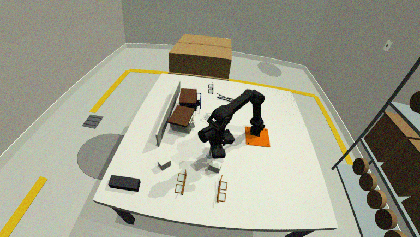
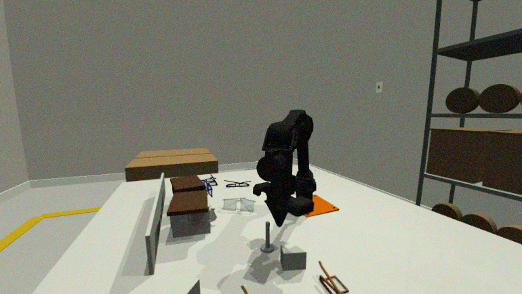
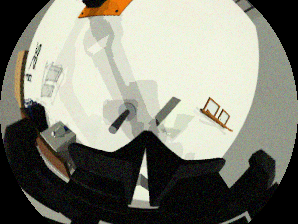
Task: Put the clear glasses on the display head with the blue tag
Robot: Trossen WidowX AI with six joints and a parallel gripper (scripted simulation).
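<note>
The short grey post is 20 mm ahead of my gripper tip, 40 mm to the right of it and 70 mm below it. From my gripper tip the other things lie so: dark box 410 mm ahead, 290 mm to the left, 70 mm below; upright panel 360 mm ahead, 310 mm to the right, 40 mm below.
</note>
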